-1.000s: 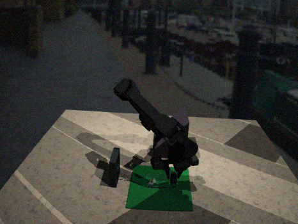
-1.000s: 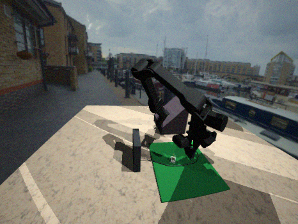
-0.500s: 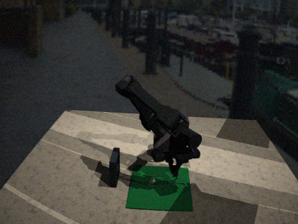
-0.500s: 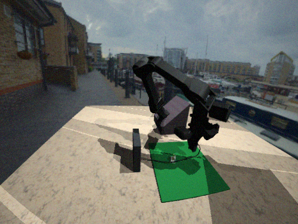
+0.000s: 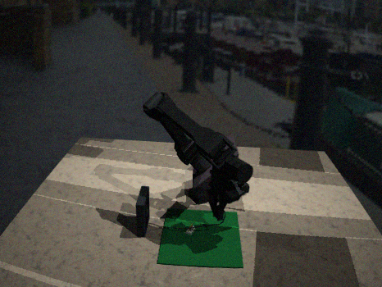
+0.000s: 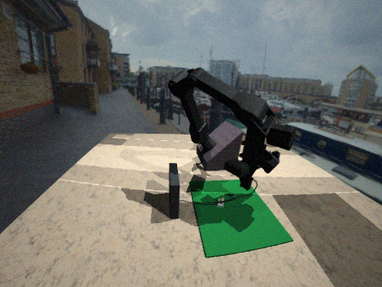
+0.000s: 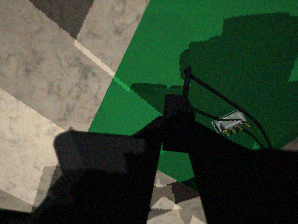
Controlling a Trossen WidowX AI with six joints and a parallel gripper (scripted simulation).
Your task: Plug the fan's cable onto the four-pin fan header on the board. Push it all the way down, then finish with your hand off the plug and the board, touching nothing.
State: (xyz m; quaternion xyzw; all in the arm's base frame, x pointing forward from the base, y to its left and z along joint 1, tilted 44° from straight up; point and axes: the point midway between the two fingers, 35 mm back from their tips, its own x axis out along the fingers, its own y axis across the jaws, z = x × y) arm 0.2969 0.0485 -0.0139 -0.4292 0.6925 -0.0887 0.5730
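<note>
The pale four-pin header is 20 mm ahead of my gripper tip, 80 mm to the right of it and 60 mm below it. Round my gripper tip: dark plug (10 mm above); then green board (40 mm ahead, 50 mm to the right, 80 mm below); then black fan (10 mm ahead, 230 mm to the right).
</note>
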